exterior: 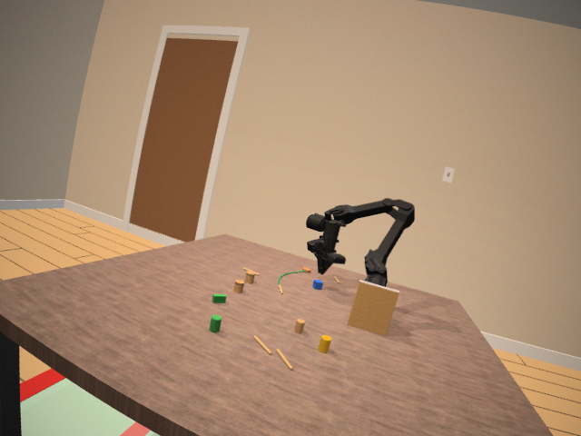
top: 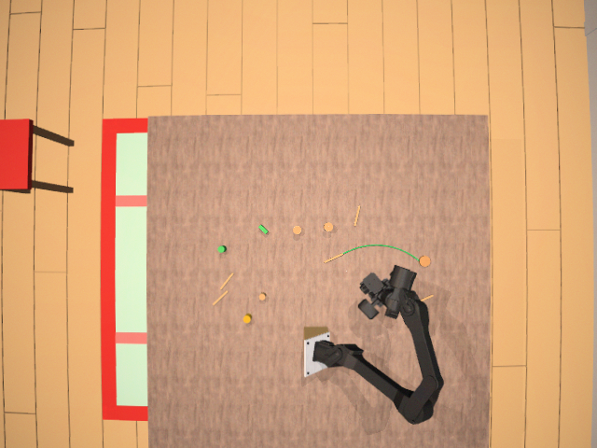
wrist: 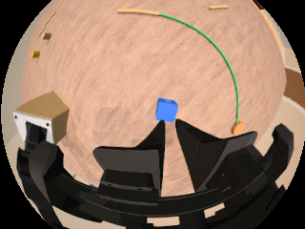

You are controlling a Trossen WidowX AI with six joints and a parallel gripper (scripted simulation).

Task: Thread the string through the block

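The blue block is 4 cm below my gripper tip. The rest, counted from my gripper tip: yellow peg (19 cm behind, 45 cm to the left, 4 cm below); round wooden button (12 cm ahead, 17 cm to the right, 5 cm below); thin wooden stick (9 cm ahead, 15 cm to the left, 6 cm below).
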